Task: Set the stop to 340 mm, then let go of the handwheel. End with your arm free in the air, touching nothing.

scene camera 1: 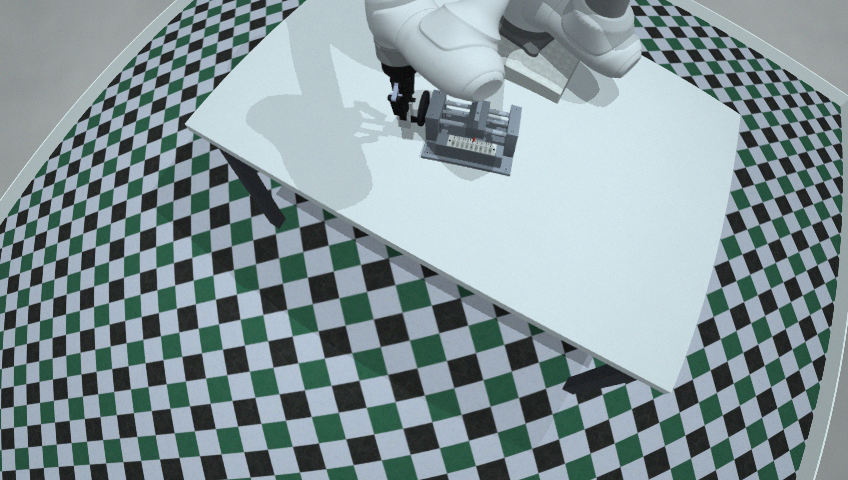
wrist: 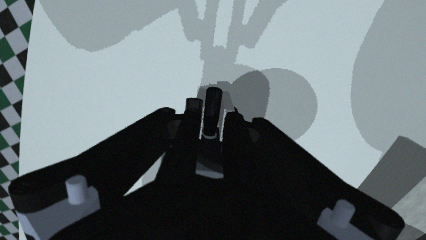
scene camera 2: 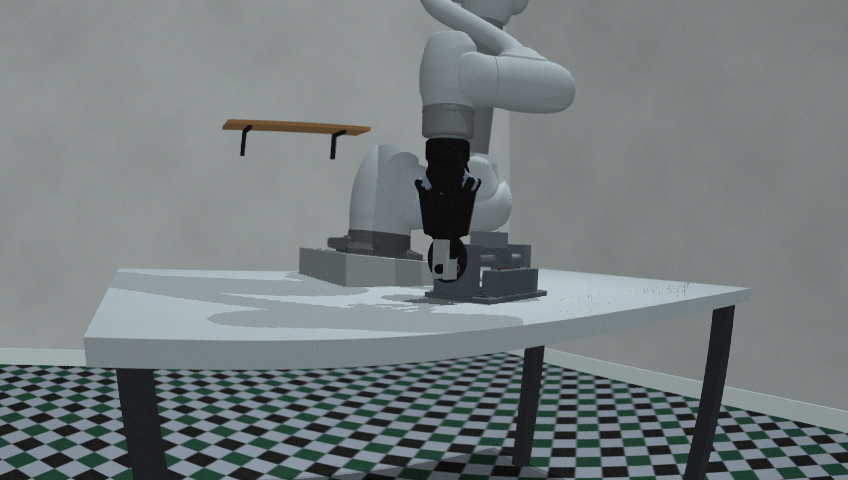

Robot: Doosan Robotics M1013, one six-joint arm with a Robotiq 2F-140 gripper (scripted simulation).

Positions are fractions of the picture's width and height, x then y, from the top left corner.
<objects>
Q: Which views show the gripper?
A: Scene camera 1, the wrist view and scene camera 2: all of them.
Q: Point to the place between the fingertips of the gripper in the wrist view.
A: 0.50, 0.43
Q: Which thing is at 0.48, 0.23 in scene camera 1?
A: The gripper.
</objects>
